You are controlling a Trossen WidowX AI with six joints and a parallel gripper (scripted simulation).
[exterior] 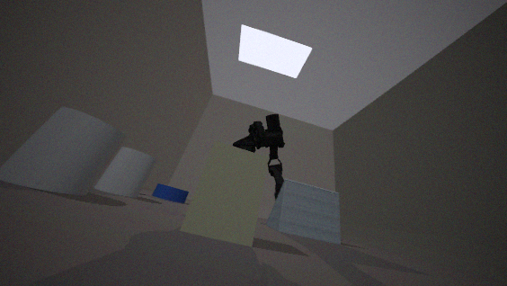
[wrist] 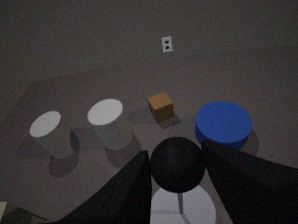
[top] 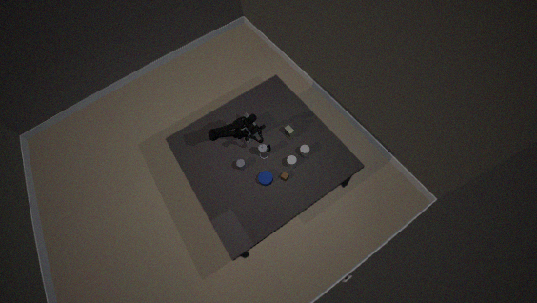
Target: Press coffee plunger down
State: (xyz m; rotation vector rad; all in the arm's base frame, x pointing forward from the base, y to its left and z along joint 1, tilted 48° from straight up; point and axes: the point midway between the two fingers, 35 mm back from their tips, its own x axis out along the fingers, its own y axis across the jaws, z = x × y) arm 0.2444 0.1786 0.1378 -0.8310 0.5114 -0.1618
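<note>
My gripper tip is 1 cm past the coffee press, 2 cm to the right of it and 13 cm above it.
</note>
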